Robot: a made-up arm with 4 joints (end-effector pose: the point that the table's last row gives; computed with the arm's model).
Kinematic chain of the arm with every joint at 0, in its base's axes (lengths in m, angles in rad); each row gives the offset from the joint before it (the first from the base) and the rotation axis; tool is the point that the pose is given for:
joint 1: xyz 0 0 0.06 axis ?
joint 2: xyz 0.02 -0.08 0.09 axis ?
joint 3: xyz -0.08 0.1 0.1 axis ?
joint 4: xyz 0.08 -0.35 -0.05 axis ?
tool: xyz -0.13 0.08 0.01
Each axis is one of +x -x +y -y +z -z.
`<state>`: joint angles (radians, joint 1 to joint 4).
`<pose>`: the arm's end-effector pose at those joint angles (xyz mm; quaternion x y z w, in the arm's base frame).
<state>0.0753 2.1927 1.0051 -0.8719</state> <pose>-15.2 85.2 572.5 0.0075 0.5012 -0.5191 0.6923</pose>
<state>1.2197 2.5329 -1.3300 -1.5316</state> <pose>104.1 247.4 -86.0 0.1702 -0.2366 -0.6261 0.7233</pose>
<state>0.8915 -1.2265 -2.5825 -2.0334</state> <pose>-499.3 90.6 104.8 -0.7906 0.4592 -0.0858 0.3958</pose>
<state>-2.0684 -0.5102 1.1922 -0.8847</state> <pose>-64.4 587.7 -3.6 0.8271 -0.5102 -0.1819 0.1498</pose>
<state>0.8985 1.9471 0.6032 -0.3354</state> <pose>-96.3 -185.1 368.7 0.1757 0.5424 -0.5032 0.6494</pose>
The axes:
joint 1: +x
joint 2: -z
joint 3: -x
joint 4: -z

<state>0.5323 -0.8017 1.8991 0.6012</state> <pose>-116.5 -233.5 389.2 -0.4470 -0.5216 -0.0818 0.7221</pose>
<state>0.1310 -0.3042 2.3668 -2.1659</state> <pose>-102.8 256.0 668.8 -0.5436 0.7177 0.4045 0.1604</pose>
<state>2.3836 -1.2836 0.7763 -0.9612</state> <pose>192.4 -107.8 -456.6 0.2346 -0.7974 0.2522 0.4955</pose>
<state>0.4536 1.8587 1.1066 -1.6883</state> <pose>-109.9 -244.0 618.5 0.2937 0.5178 0.0452 0.8022</pose>
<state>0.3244 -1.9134 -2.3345 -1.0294</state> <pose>-329.6 -303.1 -132.5 -0.8267 -0.3251 -0.4491 0.0958</pose>
